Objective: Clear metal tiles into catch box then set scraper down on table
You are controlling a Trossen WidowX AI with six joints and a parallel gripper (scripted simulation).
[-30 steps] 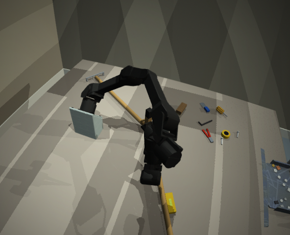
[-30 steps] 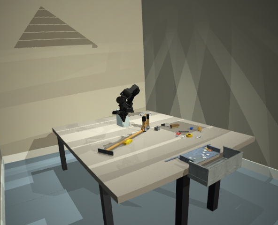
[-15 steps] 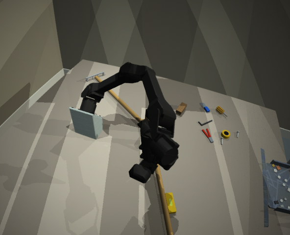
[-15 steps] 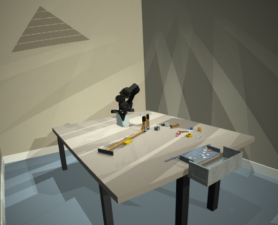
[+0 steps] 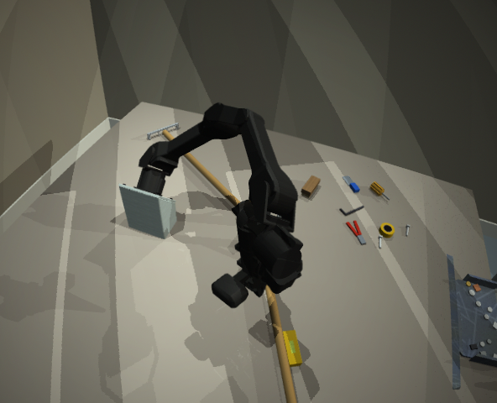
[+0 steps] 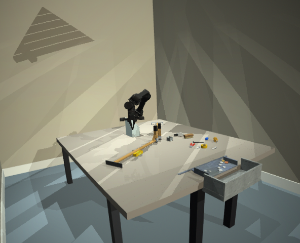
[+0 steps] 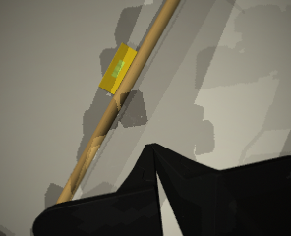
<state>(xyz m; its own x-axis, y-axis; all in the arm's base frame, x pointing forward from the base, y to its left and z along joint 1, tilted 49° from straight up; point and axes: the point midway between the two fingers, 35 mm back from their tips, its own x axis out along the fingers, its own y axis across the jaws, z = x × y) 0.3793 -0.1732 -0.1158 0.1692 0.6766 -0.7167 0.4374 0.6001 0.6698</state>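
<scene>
Right now the long scraper is 6 cm ahead of my gripper tip and 10 cm below it. From my gripper tip the other things lie so: small grey box: 2 cm behind, 38 cm to the left, 16 cm below; then yellow spirit level: 11 cm ahead, 2 cm to the right, 15 cm below; then hex key: 18 cm ahead, 50 cm to the left, 16 cm below.
</scene>
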